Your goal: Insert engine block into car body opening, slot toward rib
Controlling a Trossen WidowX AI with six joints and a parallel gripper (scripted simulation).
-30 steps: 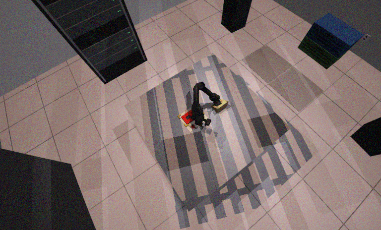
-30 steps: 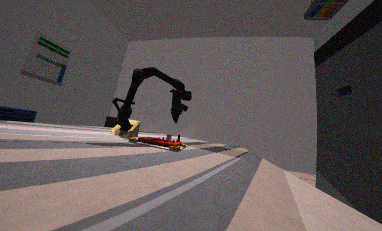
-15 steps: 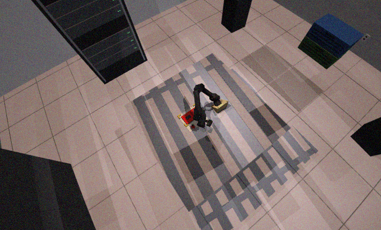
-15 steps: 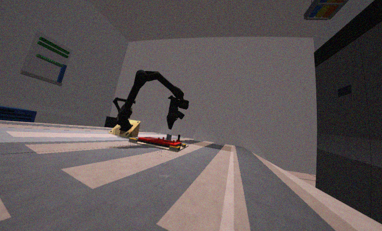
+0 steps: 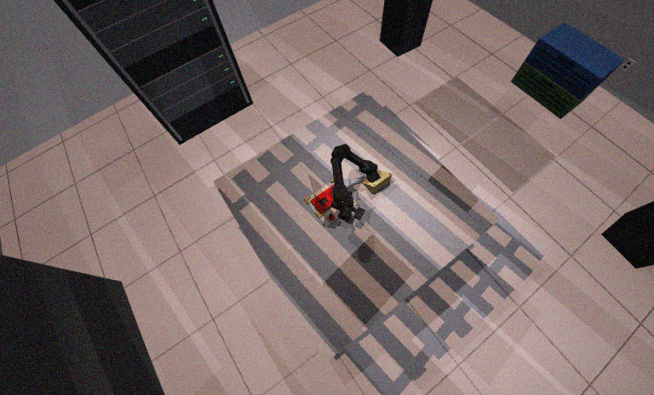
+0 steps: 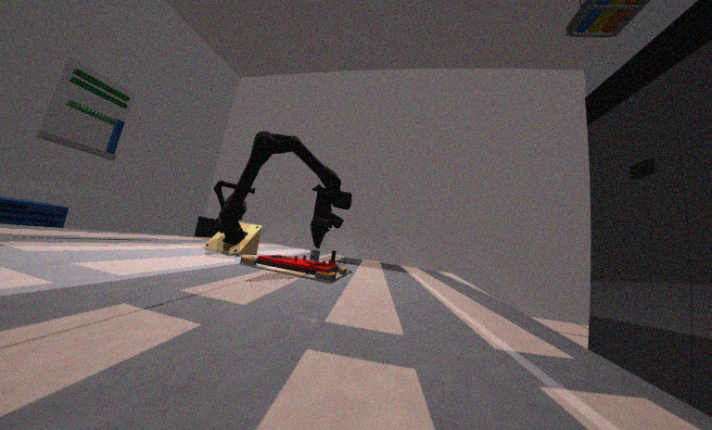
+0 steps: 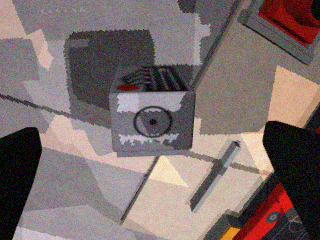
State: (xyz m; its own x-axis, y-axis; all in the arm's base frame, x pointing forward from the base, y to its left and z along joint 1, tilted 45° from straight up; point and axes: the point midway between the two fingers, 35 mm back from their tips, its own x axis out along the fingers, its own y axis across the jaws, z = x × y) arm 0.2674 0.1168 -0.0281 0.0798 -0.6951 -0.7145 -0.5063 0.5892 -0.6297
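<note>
Right now my gripper tip is 30 mm above the engine block and 10 mm to the left of it.
</note>
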